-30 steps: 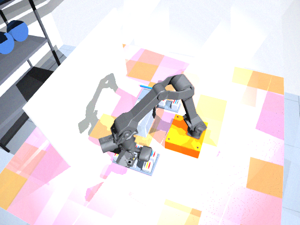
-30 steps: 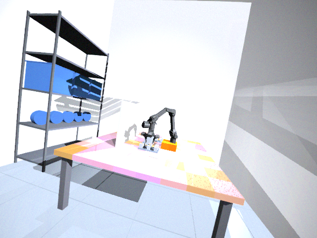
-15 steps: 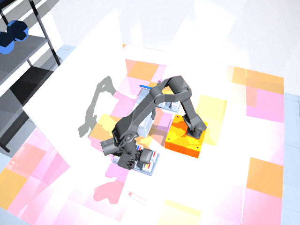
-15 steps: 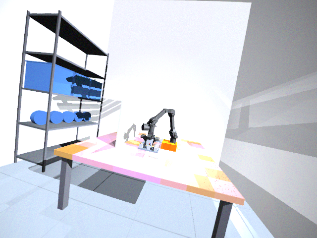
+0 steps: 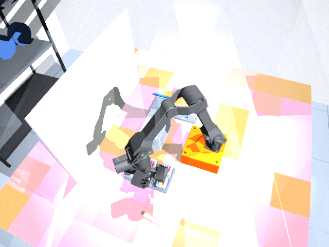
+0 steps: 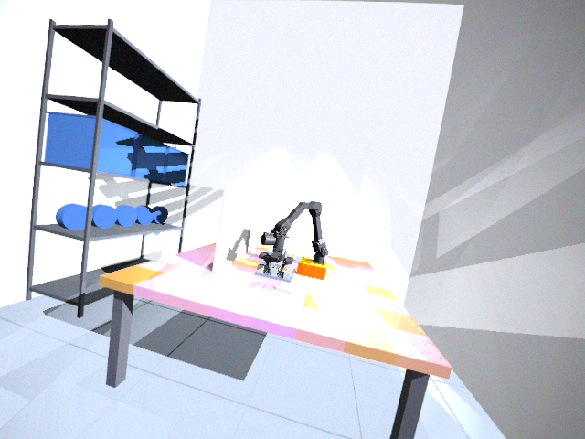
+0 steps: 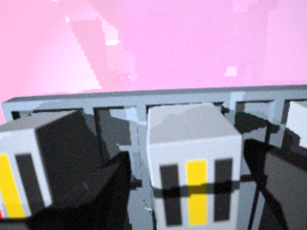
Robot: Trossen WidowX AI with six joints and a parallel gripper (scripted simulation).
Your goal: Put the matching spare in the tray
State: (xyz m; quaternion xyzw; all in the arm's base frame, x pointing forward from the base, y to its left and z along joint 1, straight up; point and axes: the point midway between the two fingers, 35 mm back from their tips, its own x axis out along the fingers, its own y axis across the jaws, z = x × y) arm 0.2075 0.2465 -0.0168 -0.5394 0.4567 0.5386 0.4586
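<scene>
The shallow grey tray is 40 cm to the right of my gripper tip, 14 cm ahead of it and 2 cm below it. Round my gripper tip: white mounted unit: 22 cm to the right, 7 cm ahead, 3 cm above; then white upright panel: 32 cm ahead, 20 cm above, 19 cm to the right; then spare block: 2 cm above.
</scene>
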